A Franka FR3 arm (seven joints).
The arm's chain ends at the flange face. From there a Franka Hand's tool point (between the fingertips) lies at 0.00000 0.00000 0.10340 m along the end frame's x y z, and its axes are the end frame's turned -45 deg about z.
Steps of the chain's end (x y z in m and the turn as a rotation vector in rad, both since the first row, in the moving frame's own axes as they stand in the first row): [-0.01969, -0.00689, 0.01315, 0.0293, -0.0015, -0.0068]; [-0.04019, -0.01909, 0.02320, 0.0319, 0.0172, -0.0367]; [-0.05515, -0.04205, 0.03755, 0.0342, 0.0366, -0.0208]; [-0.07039, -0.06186, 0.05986, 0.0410, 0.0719, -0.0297]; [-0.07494, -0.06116, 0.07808, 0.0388, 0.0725, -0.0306]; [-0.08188, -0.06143, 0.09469, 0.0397, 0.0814, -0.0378]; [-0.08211, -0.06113, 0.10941, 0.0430, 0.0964, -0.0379]
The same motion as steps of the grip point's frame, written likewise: [-0.00703, -0.02105, 0.01311, 0.0218, 0.0197, -0.0068]; [-0.01135, -0.04306, 0.02313, 0.0104, 0.0347, -0.0367]; [-0.00409, -0.06861, 0.03742, -0.0017, 0.0501, -0.0208]; [0.00225, -0.09138, 0.05951, -0.0218, 0.0798, -0.0297]; [-0.00158, -0.09390, 0.07773, -0.0238, 0.0787, -0.0306]; [-0.00556, -0.09846, 0.09427, -0.0295, 0.0856, -0.0378]; [-0.00459, -0.09758, 0.10883, -0.0378, 0.0986, -0.0379]
